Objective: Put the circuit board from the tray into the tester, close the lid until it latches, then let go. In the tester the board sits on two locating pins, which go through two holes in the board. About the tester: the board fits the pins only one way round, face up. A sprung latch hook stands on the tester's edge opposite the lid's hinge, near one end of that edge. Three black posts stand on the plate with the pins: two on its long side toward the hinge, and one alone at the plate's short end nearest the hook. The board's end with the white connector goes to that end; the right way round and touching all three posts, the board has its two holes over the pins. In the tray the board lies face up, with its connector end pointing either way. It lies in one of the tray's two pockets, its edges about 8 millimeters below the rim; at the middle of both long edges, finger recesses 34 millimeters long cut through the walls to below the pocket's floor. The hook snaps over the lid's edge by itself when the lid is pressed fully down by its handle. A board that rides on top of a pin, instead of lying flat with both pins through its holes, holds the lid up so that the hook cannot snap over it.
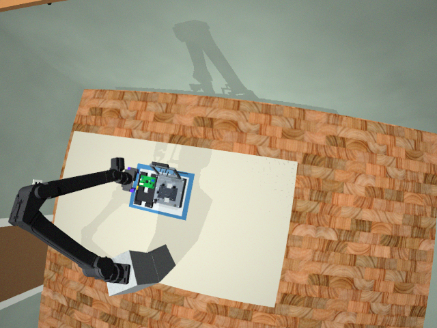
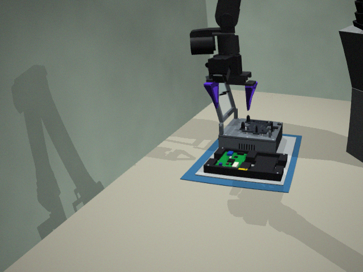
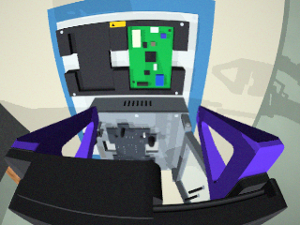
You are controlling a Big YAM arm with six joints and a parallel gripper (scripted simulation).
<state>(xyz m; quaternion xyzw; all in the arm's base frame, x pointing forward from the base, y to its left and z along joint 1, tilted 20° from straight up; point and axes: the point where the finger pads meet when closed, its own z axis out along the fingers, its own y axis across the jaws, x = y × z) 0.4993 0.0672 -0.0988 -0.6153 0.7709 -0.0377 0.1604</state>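
My gripper is now 160 mm above the green circuit board. Round my hand: tester: 130 mm to the right, 60 mm below, 30 mm behind; tester lid: 180 mm to the right, 50 mm ahead, 10 mm above; tester plate: 150 mm to the right, 110 mm below, 60 mm behind.
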